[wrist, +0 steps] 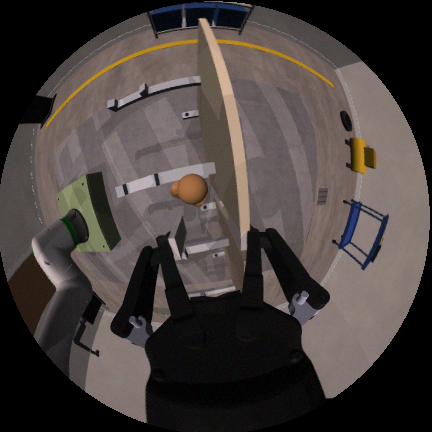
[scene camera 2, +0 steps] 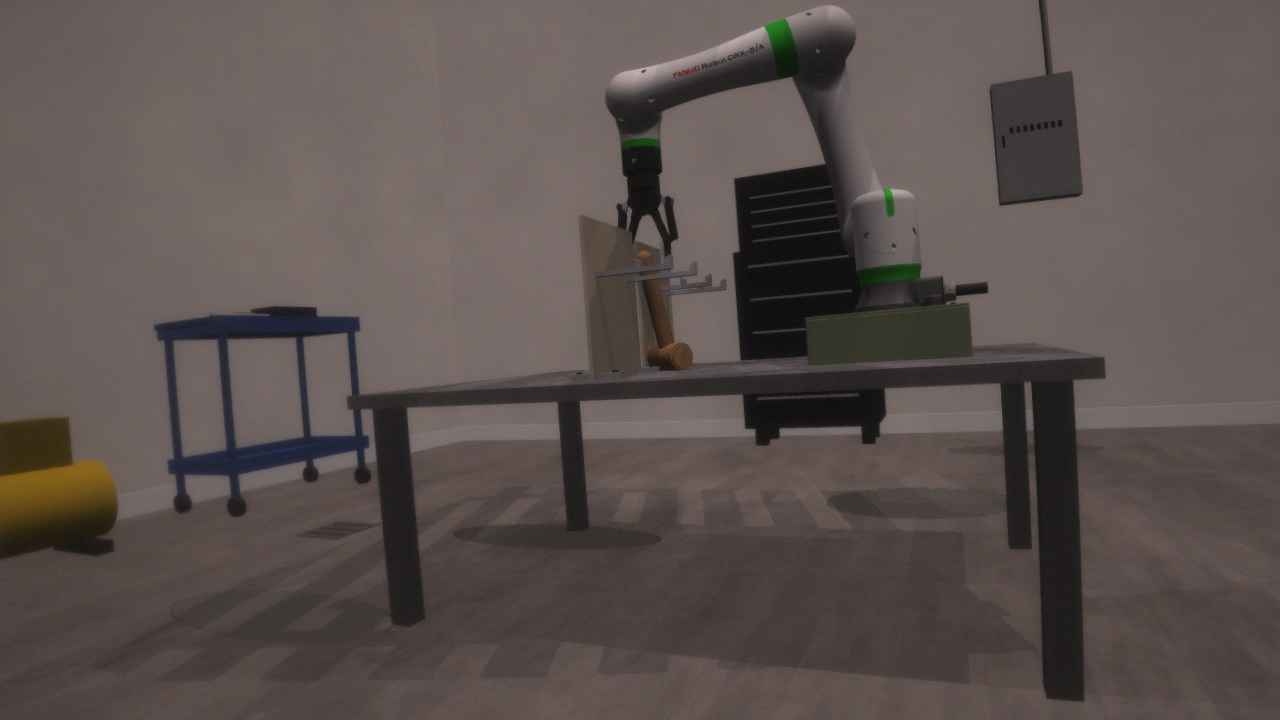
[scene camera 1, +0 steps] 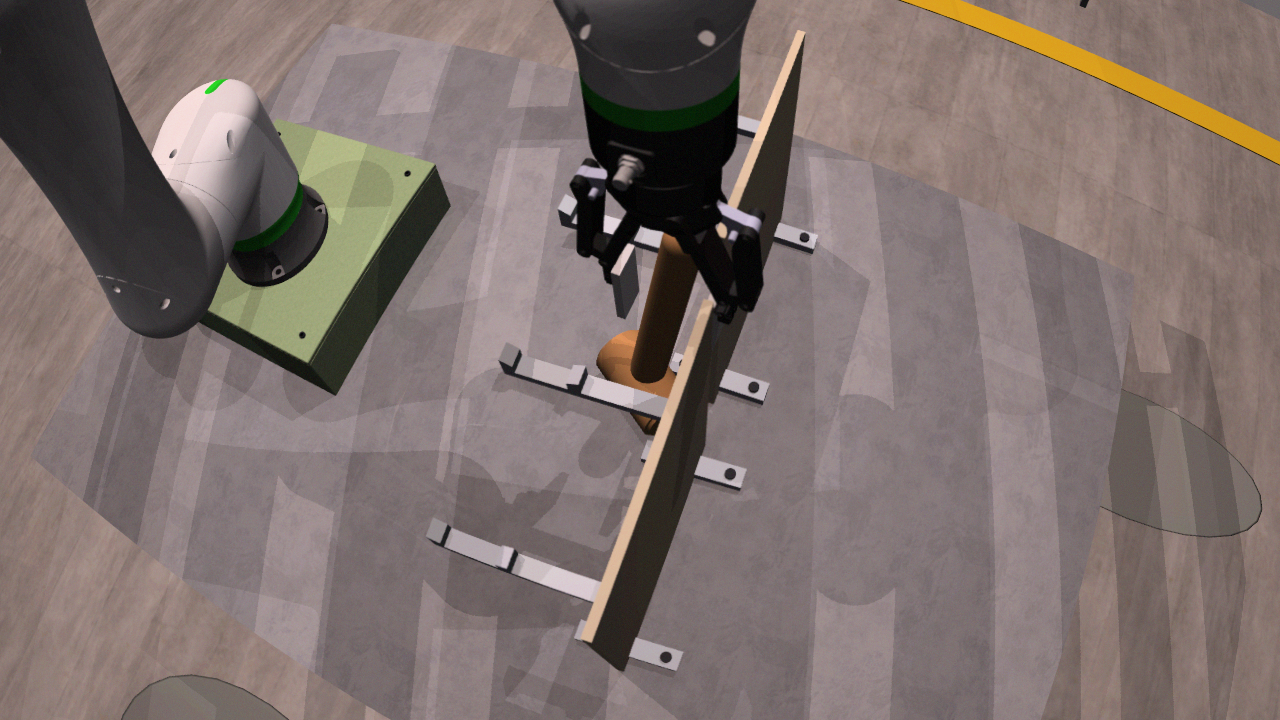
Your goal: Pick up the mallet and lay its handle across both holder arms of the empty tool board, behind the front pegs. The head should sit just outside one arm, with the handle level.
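Seen in the pictures: gripper, fingertip midpoint: (wrist: 205, 219) (scene camera 1: 671, 318); arm's base at its link origin: (wrist: 77, 225) (scene camera 2: 892, 311) (scene camera 1: 277, 236).
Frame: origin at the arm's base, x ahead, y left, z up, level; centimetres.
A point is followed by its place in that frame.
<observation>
The orange-brown mallet (scene camera 1: 663, 304) @(x 51.3, y 4.0, z 9.9 cm) (scene camera 2: 657, 308) @(x 49.7, y 6.7, z 4.7 cm) (wrist: 192, 189) @(x 52.1, y 7.3, z 18.0 cm) stands steeply, slightly tilted, head down at table level beside the boards; its rounded handle end faces the wrist camera. My gripper (scene camera 1: 674, 297) @(x 53.2, y 1.4, z 13.1 cm) (scene camera 2: 651, 246) (wrist: 205, 219) @(x 53.2, y 1.4, z 13.1 cm) points down around the upper handle in scene camera 1, fingers apart, with no clear grip on it. One finger is close to the near board's top corner; contact cannot be told. The near tool board (scene camera 1: 640, 519) (scene camera 2: 610, 295) @(x 54.8, y 19.6, z 7.7 cm) (wrist: 227, 115) @(x 55.2, y 13.1, z 23.1 cm) has two bare pegged holder arms (scene camera 1: 537, 371) @(x 44.1, y -6.5, z 10.6 cm) (scene camera 1: 546, 573) @(x 52.8, y -22.2, z 10.6 cm) (wrist: 142, 182) @(x 43.7, y 8.8, z 12.1 cm) (wrist: 170, 86) @(x 49.6, y 25.0, z 12.0 cm). The mallet's lower part is partly hidden by the near board.
A second upright board (scene camera 1: 776, 143) (wrist: 231, 250) stands farther along, with pegged arms (scene camera 1: 565, 213) @(x 40.0, y 7.6, z 13.4 cm) (wrist: 207, 246) @(x 52.8, y -5.6, z 10.6 cm) on the same side. Flat feet (scene camera 1: 716, 470) @(x 59.8, y -2.7, z -8.3 cm) (scene camera 1: 792, 235) @(x 57.2, y 28.2, z -8.3 cm) extend behind the boards. The green robot base block (scene camera 1: 358, 259) @(x 13.4, y 1.2, z -0.2 cm) (scene camera 2: 886, 333) @(x 0.0, y 16.7, z -4.4 cm) (wrist: 102, 215) @(x 15.0, y 0.5, z -3.9 cm) stands on the arms' side.
</observation>
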